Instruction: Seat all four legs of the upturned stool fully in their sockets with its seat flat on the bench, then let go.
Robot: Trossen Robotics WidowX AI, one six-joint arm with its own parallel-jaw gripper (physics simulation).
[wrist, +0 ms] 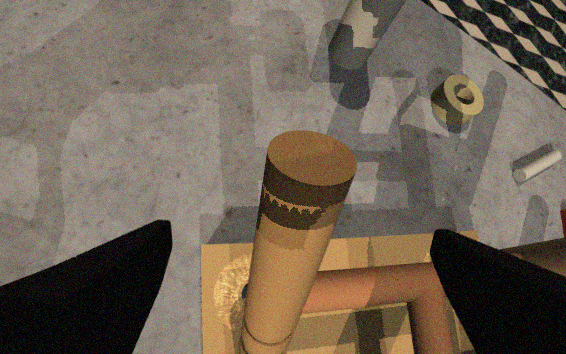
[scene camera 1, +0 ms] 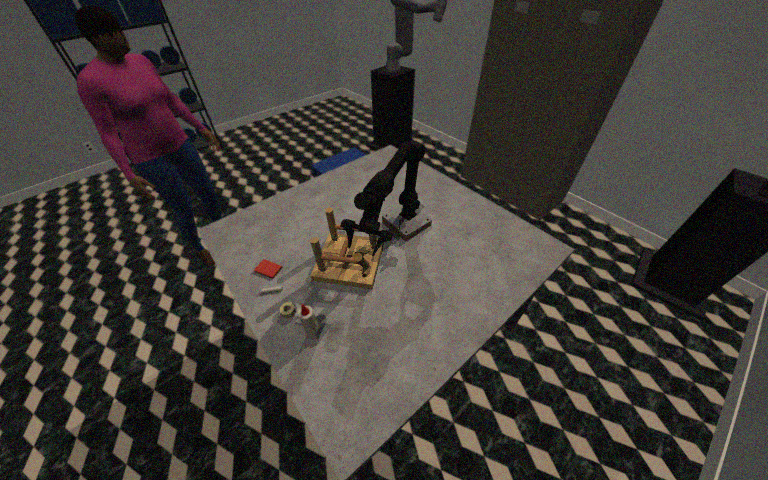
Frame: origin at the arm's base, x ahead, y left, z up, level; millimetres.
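Seen in the pictures: gripper, fingertip midpoint: [wrist: 305, 238] [scene camera 1: 360, 252]; arm's base at its link origin: [scene camera 1: 408, 214].
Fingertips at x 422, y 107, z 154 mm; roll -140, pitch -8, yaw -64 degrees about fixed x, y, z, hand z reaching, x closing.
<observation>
Pixels of each thing's top centre, then the offset from my fingertips to it. "spot": a spot on its surface instead. Level surfaces: height alone.
- upturned stool's wooden seat at a spot on its surface: [wrist: 350, 255] [scene camera 1: 343, 277] spot: dx +51, dy -68, dz -162 mm
- grey bench at its surface level: dz -195 mm
- white bottle with a red tip, top centre: [scene camera 1: 302, 304] dx +282, dy +18, dz +2 mm
- yellowish ring-shaped roll at its top centre: [wrist: 464, 94] [scene camera 1: 286, 308] dx +291, dy -125, dz -167 mm
- white stick at its top centre: [wrist: 543, 162] [scene camera 1: 271, 288] dx +277, dy -258, dz -178 mm
- red flat block at its top centre: [scene camera 1: 267, 267] dx +225, dy -367, dz -182 mm
The upturned stool's wooden seat [scene camera 1: 342, 276] [wrist: 350, 255] lies on the grey bench [scene camera 1: 481, 254] [wrist: 140, 165]. Two light wooden legs [scene camera 1: 330, 225] [scene camera 1: 318, 255] stand up on its left side. Another leg [scene camera 1: 365, 266] [wrist: 295, 250] stands at the front right corner; it leans in the wrist view and a thin ring line shows low on it. The fourth leg is hard to make out beside the gripper. Reddish stretchers [scene camera 1: 339, 258] [wrist: 370, 288] run between the legs. My gripper [scene camera 1: 363, 246] [wrist: 305, 238] is open above the seat, with the front right leg between its spread fingers in the wrist view, touching neither. Socket depths cannot be told.
A white bottle with a red tip [scene camera 1: 306, 314] [wrist: 362, 35] stands in front of the stool. Beside it are a yellowish ring-shaped roll [scene camera 1: 287, 309] [wrist: 457, 100], a white stick [scene camera 1: 271, 290] [wrist: 537, 165] and a red flat block [scene camera 1: 267, 268]. A person [scene camera 1: 135, 107] stands beyond the bench's left edge.
</observation>
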